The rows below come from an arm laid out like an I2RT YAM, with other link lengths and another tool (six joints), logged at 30 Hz.
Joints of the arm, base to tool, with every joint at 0 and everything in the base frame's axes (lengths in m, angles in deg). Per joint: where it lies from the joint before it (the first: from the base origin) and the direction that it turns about. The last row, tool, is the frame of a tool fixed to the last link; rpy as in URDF.
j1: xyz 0.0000 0.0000 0.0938 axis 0 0 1
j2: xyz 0.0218 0.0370 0.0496 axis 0 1 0
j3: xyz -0.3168 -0.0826 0.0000 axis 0 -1 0
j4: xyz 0.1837 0.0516 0.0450 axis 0 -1 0
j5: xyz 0.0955 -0.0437 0.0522 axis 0 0 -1
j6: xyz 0.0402 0.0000 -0.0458 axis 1 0 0
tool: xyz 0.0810 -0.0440 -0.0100 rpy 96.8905 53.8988 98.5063
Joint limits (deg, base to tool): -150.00..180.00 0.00..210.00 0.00..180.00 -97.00..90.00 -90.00..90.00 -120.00..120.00
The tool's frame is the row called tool.
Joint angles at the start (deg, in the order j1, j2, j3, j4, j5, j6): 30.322 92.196 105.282 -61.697 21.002 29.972
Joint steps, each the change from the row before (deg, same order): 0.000 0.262 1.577 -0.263 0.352 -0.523; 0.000 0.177 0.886 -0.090 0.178 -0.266; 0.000 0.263 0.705 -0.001 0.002 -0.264; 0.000 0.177 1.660 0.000 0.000 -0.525; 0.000 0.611 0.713 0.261 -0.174 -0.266
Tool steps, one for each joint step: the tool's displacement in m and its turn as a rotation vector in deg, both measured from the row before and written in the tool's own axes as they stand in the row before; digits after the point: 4 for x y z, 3 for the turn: -0.0040 0.0046 -0.0032 -0.731 -0.727 -0.207; -0.0023 0.0028 -0.0016 -0.443 -0.404 -0.079; -0.0015 0.0027 -0.0003 -0.360 -0.176 -0.134; -0.0042 0.0058 -0.0036 -1.242 -0.595 -0.089; -0.0008 0.0038 0.0022 -0.367 0.009 -0.166
